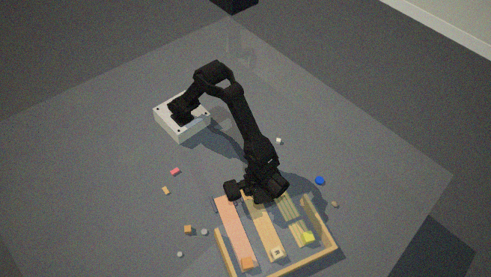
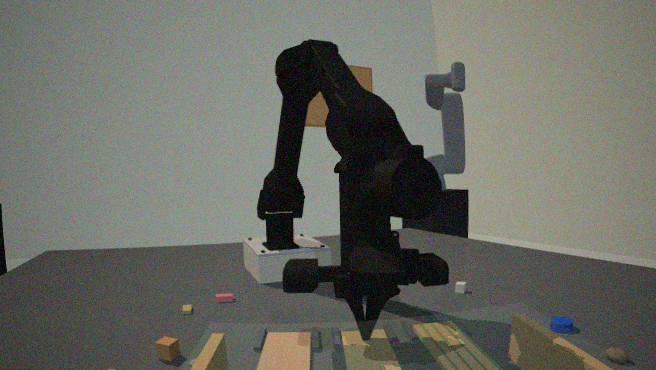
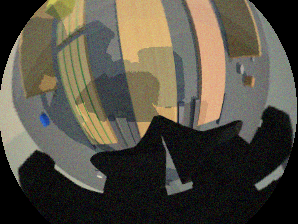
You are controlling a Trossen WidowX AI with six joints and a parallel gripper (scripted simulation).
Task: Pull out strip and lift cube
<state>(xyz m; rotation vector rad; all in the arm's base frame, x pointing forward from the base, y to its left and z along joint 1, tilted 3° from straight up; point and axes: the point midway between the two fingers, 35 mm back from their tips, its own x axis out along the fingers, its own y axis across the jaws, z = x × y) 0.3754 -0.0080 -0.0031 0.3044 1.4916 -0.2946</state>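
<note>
Now: gripper tip 190 mm short of the cube, 90 mm to the left of it and 20 mm below it. The rest, counted from my gripper tip: pink block (240 mm behind, 130 mm to the right); green-striped strip (80 mm ahead, 70 mm to the left); blue disc (230 mm to the left, 130 mm ahead).
</note>
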